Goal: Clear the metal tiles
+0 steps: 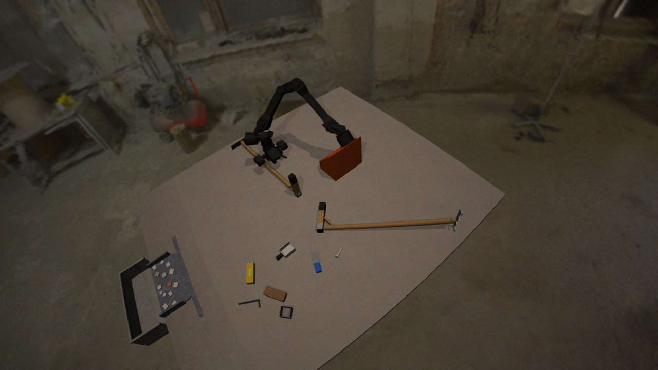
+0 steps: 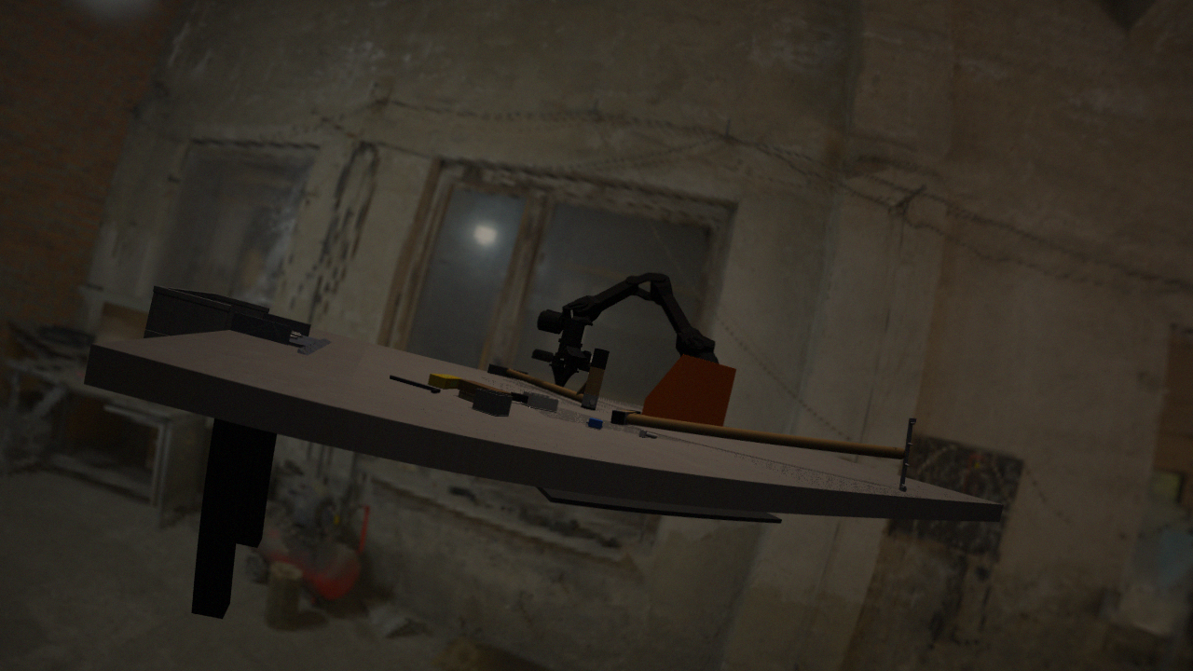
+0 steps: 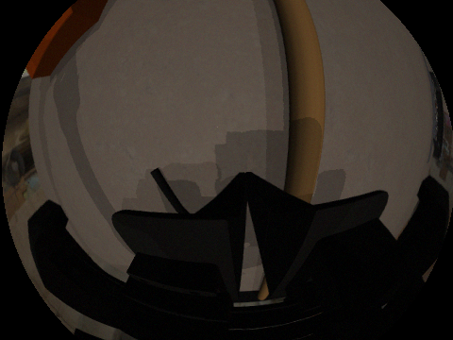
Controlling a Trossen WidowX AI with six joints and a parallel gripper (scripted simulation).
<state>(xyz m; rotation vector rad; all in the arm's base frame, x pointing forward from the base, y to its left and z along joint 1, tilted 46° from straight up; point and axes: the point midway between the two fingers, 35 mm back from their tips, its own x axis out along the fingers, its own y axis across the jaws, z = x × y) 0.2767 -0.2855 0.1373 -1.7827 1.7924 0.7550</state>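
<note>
The wooden-shafted scraper lies 40 mm ahead of my gripper tip, 20 mm to the right of it and 50 mm above it. From my gripper tip the other things lie so: yellow block: 410 mm ahead, 440 mm to the left; long-handled tool: 160 mm behind, 650 mm to the left, 30 mm above; blue piece: 180 mm ahead, 590 mm to the left, 10 mm below.
</note>
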